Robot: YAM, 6 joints.
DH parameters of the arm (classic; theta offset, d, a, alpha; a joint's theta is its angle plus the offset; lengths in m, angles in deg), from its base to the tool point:
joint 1: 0 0.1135 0.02 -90
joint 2: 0 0 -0.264 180
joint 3: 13.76 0 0.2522 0
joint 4: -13.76 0 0.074 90
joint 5: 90 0 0 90
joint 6: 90 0.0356 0 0
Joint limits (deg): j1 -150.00..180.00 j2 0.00..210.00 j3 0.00..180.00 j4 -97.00..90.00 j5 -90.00..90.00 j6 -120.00..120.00
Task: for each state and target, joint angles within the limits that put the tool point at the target. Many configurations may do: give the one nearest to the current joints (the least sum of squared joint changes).
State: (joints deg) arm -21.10 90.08 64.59 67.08 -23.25 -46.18
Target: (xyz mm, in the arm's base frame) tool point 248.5 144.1 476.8
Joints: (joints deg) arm 26.73 81.18 70.33 69.13 -28.37 -46.18
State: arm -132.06 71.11 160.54 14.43 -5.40 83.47
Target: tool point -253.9 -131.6 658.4
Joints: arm -150.00 100.40 140.86 8.37 21.39 83.47
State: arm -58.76 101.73 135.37 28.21 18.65 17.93
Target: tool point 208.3 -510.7 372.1
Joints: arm -66.66 132.51 125.94 24.06 18.15 17.93
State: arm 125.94 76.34 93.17 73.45 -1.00 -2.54
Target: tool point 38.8 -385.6 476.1
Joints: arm 96.09 24.90 114.60 87.06 -3.75 -2.54
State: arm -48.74 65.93 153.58 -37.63 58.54 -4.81
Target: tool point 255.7 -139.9 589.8
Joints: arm -22.94 97.31 139.24 -38.20 54.97 -4.81
